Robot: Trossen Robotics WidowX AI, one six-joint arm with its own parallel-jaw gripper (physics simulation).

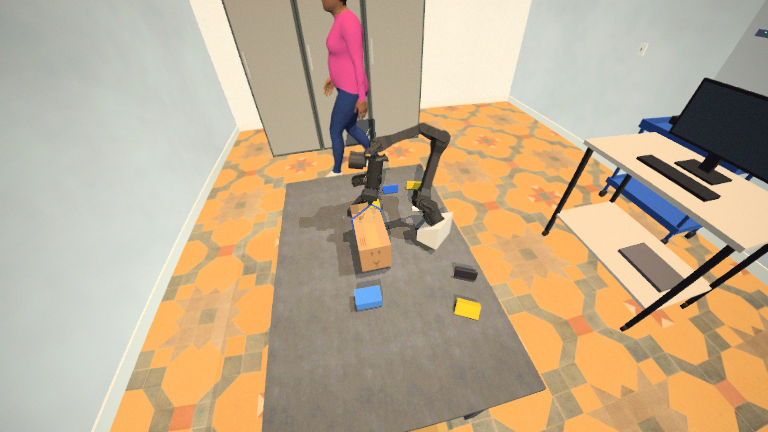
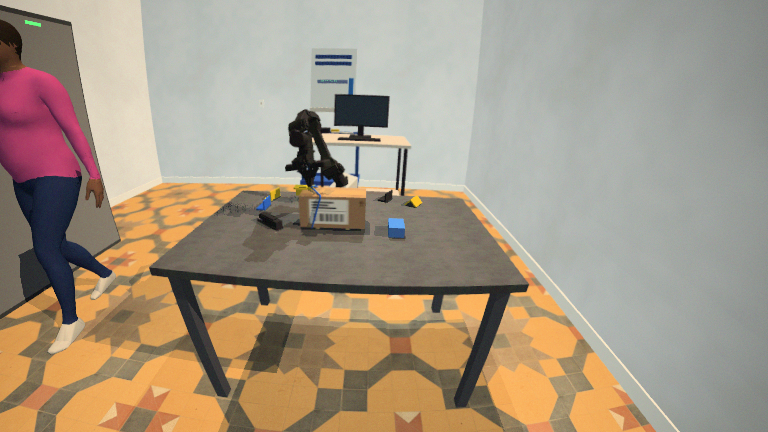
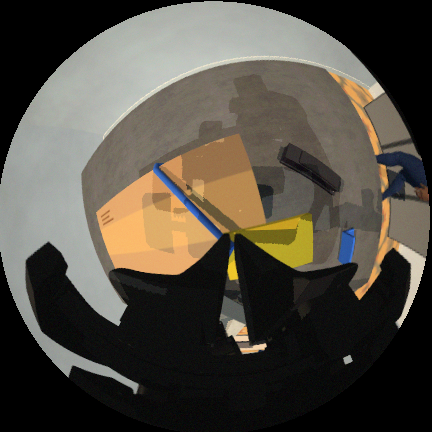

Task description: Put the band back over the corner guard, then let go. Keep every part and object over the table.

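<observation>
My gripper is shut on the blue band, just above the box's edge. The blue band runs down the box's labelled side and slants over its top to my fingertips, where it is pulled into a raised peak. The cardboard box stands on the table. The yellow corner guard is at the box's top edge, beside and below the fingertips. My fingers hide part of it, and its exact seating is unclear.
On the table are a light blue block, a dark block, a yellow piece, a blue piece and a long black object. A person is beyond the table.
</observation>
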